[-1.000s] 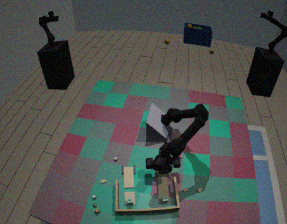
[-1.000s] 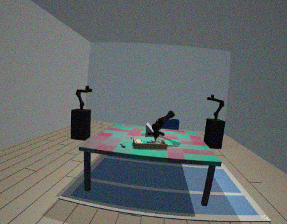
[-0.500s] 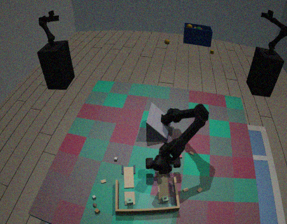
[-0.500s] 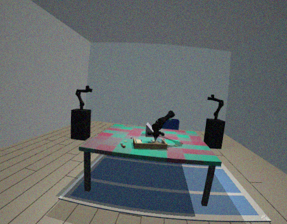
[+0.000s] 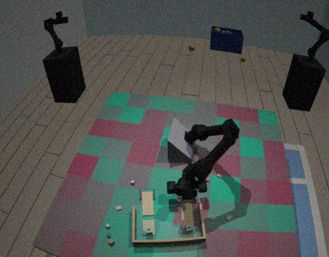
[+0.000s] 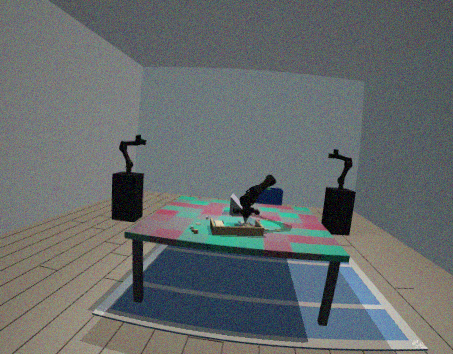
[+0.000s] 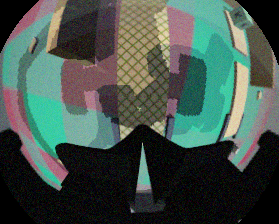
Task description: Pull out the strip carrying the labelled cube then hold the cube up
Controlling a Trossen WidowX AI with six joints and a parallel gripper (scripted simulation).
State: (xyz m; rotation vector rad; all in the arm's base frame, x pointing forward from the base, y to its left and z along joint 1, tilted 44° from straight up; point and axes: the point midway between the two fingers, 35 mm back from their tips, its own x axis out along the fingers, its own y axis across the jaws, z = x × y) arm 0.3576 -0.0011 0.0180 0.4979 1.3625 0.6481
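Now: gripper tip 9 cm short of the strip and 1 cm to the right of it.
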